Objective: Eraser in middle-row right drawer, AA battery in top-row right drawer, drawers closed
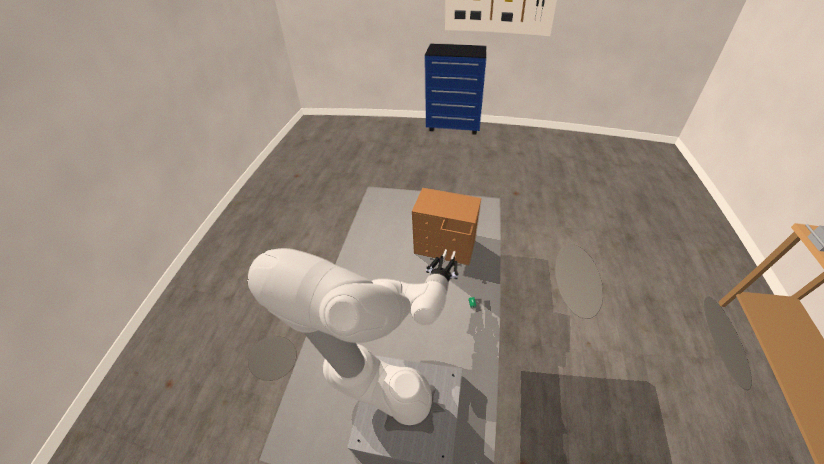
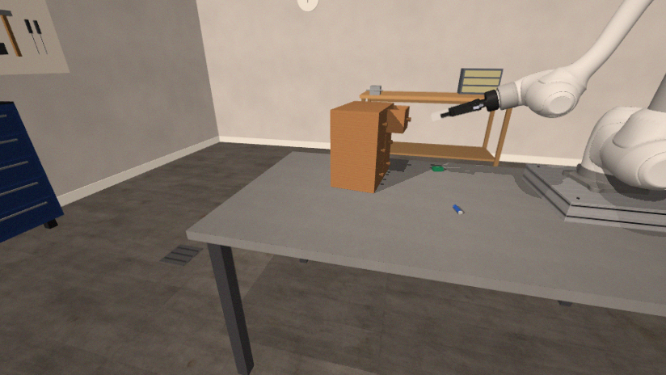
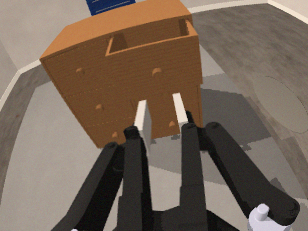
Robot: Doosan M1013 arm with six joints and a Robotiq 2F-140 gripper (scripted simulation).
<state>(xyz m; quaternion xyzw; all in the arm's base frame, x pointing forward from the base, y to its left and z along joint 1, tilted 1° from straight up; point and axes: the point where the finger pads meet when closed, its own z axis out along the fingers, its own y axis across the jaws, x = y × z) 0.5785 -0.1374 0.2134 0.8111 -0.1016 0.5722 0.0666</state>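
Now: hand 28 cm to the right of the blue AA battery, 28 cm above it and 4 cm past it.
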